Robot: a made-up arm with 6 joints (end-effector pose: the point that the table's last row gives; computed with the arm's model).
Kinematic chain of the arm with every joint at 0, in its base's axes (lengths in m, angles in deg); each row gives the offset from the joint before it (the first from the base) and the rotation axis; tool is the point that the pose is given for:
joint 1: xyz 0 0 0.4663 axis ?
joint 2: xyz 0 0 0 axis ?
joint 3: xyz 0 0 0.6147 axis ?
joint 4: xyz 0 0 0 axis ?
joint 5: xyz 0.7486 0 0 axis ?
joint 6: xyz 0 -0.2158 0 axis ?
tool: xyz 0 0 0
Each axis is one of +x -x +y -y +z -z.
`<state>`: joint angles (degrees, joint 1 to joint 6).
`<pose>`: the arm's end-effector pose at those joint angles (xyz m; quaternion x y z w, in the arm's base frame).
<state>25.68 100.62 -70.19 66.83 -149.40 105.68</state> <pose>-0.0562 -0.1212 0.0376 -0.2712 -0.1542 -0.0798 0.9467</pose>
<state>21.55 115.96 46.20 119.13 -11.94 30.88</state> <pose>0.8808 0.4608 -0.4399 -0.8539 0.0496 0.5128 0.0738</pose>
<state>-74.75 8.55 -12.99 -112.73 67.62 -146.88</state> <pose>0.2684 -0.6675 0.6142 -0.1450 0.8934 -0.2896 0.3112</pose>
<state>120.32 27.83 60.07 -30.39 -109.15 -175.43</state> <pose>-0.3332 0.9385 1.3169 0.1423 0.7929 -0.3424 0.4835</pose>
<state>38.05 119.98 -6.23 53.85 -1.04 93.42</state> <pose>0.2602 0.0420 -0.5478 0.4909 -0.1006 -0.8493 0.1661</pose>
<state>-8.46 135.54 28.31 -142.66 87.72 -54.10</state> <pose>0.1081 0.1574 -0.6487 0.0057 -0.3803 -0.8838 0.2726</pose>
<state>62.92 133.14 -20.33 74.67 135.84 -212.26</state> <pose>-0.0076 -0.1402 -0.4746 -0.3684 -0.5808 0.5449 0.4796</pose>
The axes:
joint 1: +z
joint 2: +y
joint 3: -y
joint 4: -x
joint 5: -y
joint 6: -x

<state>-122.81 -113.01 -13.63 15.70 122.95 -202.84</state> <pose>0.2293 0.7391 0.9551 0.0295 0.3852 0.2535 0.8868</pose>
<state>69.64 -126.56 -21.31 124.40 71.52 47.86</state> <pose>-0.4144 -0.7661 0.7755 0.4557 0.7092 0.5370 0.0301</pose>
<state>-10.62 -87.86 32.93 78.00 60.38 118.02</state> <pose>-1.1669 0.1731 1.0243 0.2840 0.1029 0.7821 0.5450</pose>
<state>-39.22 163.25 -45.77 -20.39 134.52 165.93</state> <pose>-0.4695 0.1221 0.3066 -0.7197 0.3606 0.5802 0.1240</pose>
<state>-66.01 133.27 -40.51 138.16 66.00 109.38</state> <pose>0.0326 0.3221 -0.1792 -0.1875 -0.4674 0.3168 0.8038</pose>
